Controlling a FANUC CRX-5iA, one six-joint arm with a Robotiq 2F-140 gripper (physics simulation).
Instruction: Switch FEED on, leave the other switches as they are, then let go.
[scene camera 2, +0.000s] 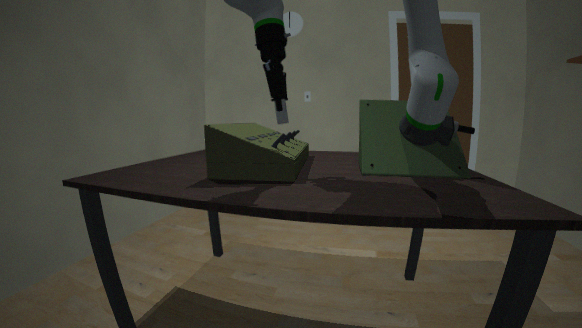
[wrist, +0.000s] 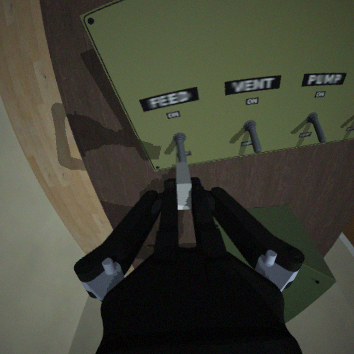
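Where they show: gripper, fingertip midpoint: (scene camera 2: 283, 123) (wrist: 181, 171); arm's base at its link origin: (scene camera 2: 419, 129).
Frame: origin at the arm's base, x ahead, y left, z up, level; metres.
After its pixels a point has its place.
The olive switch box (scene camera 2: 232, 157) @[x 0.527, y 0.349, z -0.076 m] (wrist: 210, 45) @[x 0.575, y 0.222, z -0.007 m] has a sloping face with a row of dark toggle levers. The FEED lever (wrist: 180, 147) @[x 0.432, y 0.253, z -0.031 m] is leftmost in the wrist view, below its FEED label (wrist: 169, 99) @[x 0.505, y 0.271, z -0.028 m] and ON mark, and leans toward the lower edge, away from ON. The VENT lever (wrist: 254, 136) @[x 0.458, y 0.138, z -0.029 m] and PUMP lever (wrist: 317, 128) @[x 0.484, y 0.024, z -0.030 m] lean that way too. My gripper (scene camera 2: 283, 122) @[x 0.414, y 0.250, z 0.015 m] (wrist: 181, 171) @[x 0.414, y 0.250, z 0.015 m] is shut and empty. Its tips are above the levers in the scene view and overlap the end of the FEED lever in the wrist view; whether they touch it cannot be told there.
The box stands on the dark brown table (scene camera 2: 150, 185) @[x 0.715, y 0.498, z -0.141 m] (wrist: 260, 185) @[x 0.291, y 0.033, z -0.141 m]. A green sloped block (scene camera 2: 382, 145) @[x 0.132, y 0.076, z -0.056 m] (wrist: 280, 225) @[x 0.218, y -0.019, z -0.061 m] stands to the right in the scene view, with the arm's grey base part (scene camera 2: 432, 90) @[x -0.003, y 0.196, z 0.111 m] in front of it. Another lever partly shows at the wrist view's right edge.
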